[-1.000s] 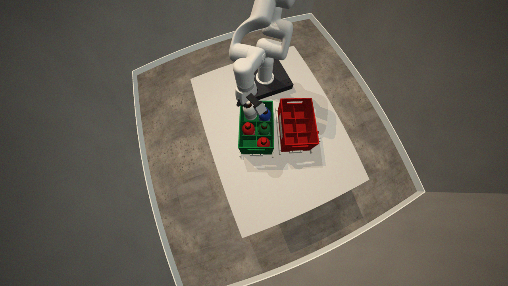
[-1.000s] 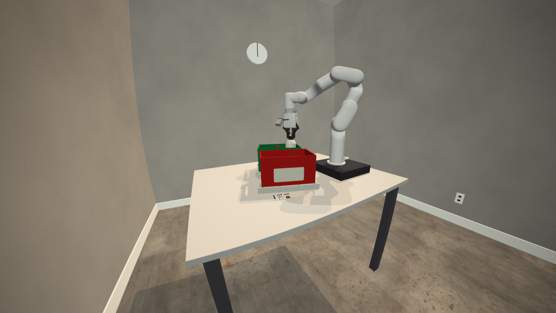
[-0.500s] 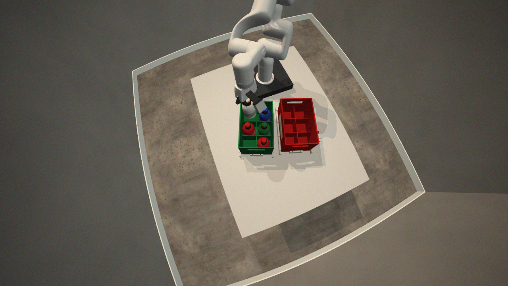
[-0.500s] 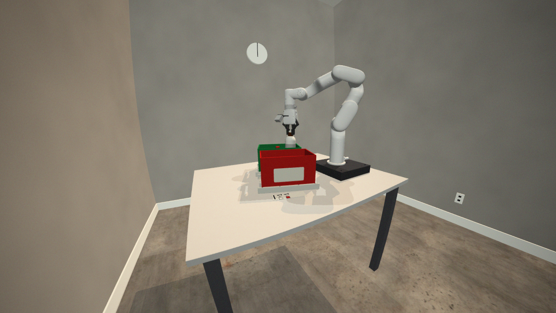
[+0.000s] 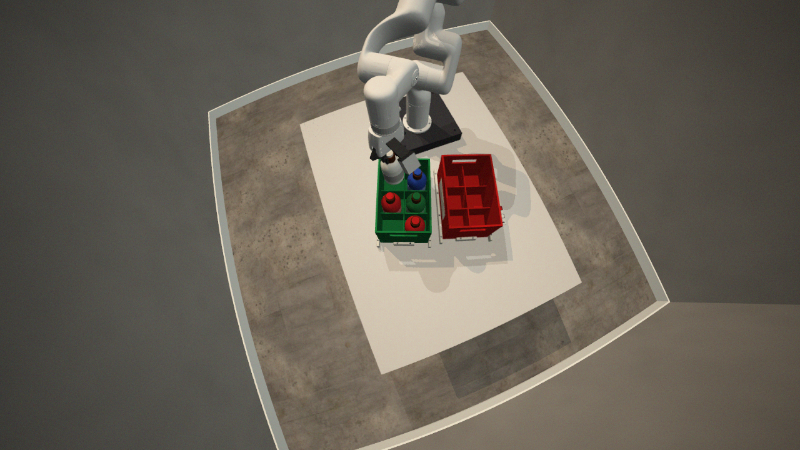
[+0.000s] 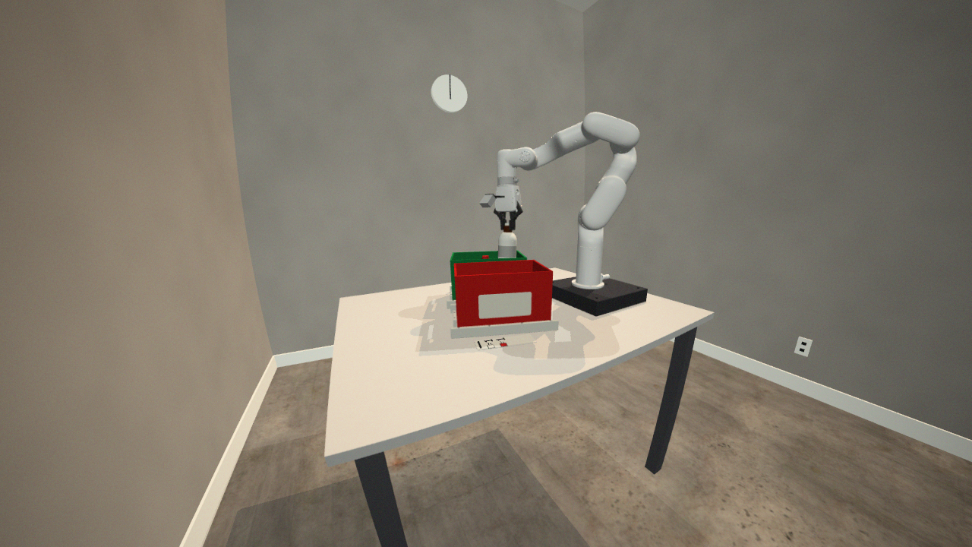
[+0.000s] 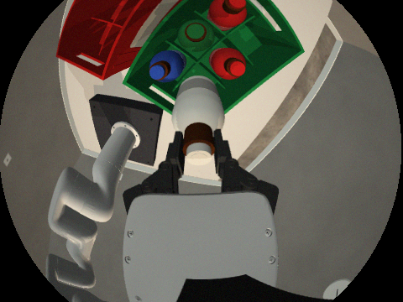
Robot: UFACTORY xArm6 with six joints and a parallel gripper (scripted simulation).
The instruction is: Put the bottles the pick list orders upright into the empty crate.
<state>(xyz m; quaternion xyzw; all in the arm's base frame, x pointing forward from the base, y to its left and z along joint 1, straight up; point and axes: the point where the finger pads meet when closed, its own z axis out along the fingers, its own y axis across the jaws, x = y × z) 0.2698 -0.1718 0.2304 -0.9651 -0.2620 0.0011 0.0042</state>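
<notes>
The white bottle lies 7 cm below my hand. The rest, counted from my hand: green bottle (11 cm ahead, 6 cm to the left, 20 cm below); blue bottle (2 cm ahead, 9 cm to the left, 20 cm below); green crate (10 cm ahead, 2 cm to the left, 20 cm below).
</notes>
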